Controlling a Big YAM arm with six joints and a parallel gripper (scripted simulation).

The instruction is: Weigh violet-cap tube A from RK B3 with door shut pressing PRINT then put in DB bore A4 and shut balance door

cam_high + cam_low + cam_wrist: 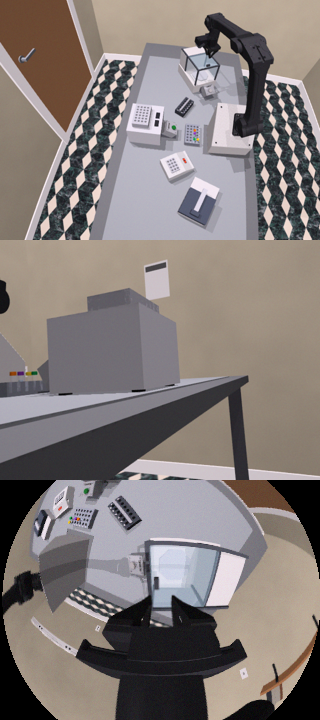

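The balance door lies 8 cm below my hand and 2 cm to the right of it. From my hand the other things lie so: tube rack RK 39 cm to the left, 27 cm below, 8 cm ahead; black magnet block MG 27 cm below, 20 cm to the left, 12 cm ahead; white PRINT key 22 cm below, 9 cm to the left, 5 cm behind.
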